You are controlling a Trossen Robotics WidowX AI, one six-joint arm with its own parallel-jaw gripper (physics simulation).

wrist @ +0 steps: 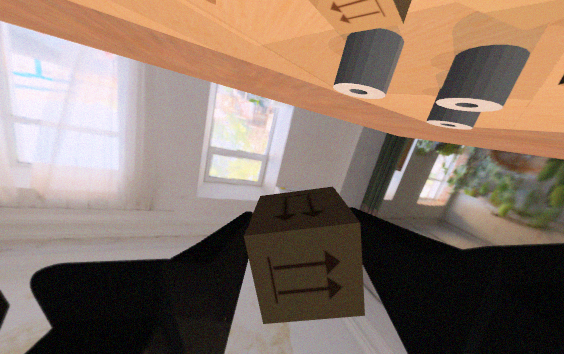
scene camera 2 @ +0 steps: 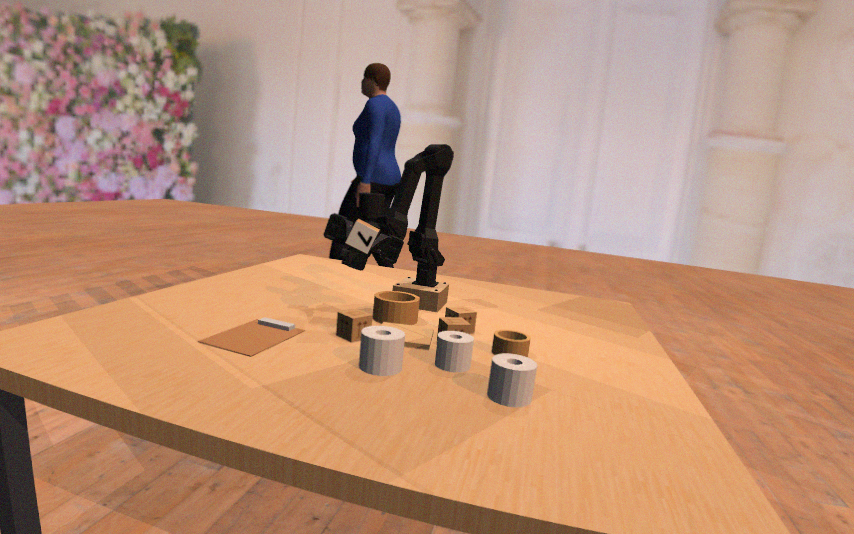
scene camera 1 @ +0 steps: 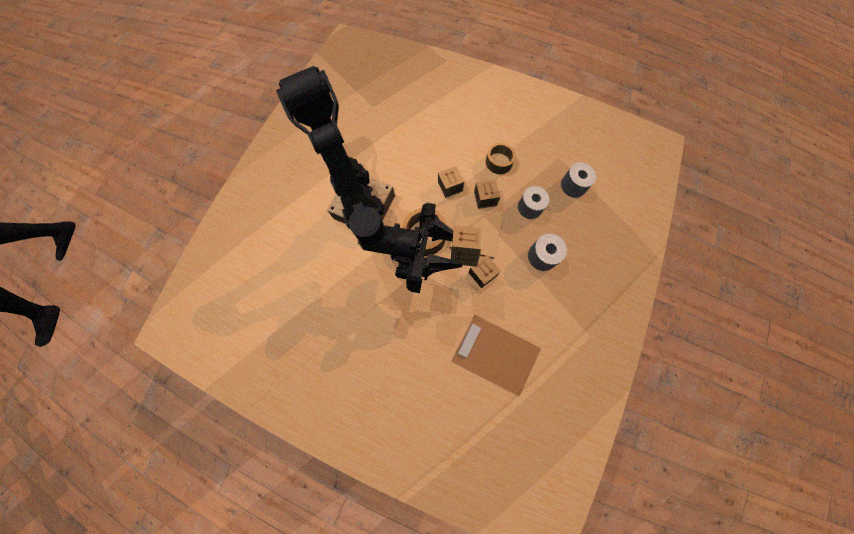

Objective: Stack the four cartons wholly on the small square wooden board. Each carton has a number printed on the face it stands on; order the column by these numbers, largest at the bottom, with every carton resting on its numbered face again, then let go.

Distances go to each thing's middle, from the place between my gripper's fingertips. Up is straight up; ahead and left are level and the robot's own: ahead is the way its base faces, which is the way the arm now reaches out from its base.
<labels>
Right now the small square board (scene camera 1: pixel 490 223) is 190 mm below my hand and 130 mm to the left of it.
</labels>
